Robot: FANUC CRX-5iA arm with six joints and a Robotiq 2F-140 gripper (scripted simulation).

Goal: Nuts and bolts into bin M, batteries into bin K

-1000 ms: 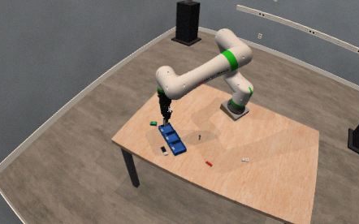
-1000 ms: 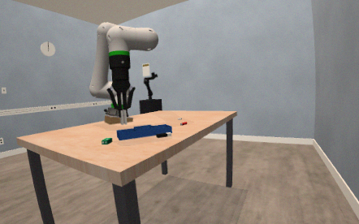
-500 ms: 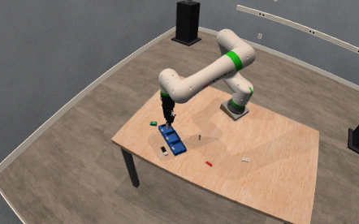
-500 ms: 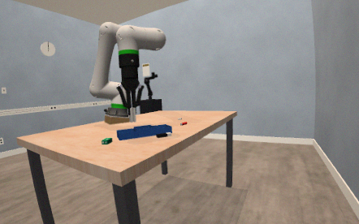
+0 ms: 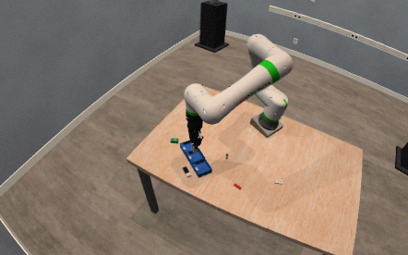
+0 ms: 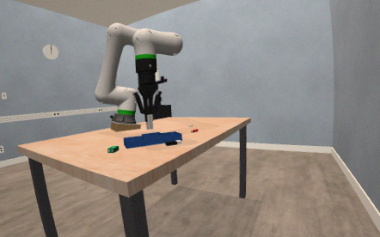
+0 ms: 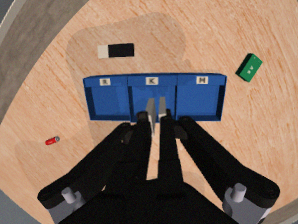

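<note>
My gripper is now 1 cm to the right of the joined blue bins and 8 cm above it. The rest, counted from my hand: red battery: 2 cm ahead, 31 cm to the left, 9 cm below; then green battery: 2 cm behind, 19 cm to the right, 9 cm below; then small dark bolt: 13 cm behind, 14 cm to the left, 9 cm below.
</note>
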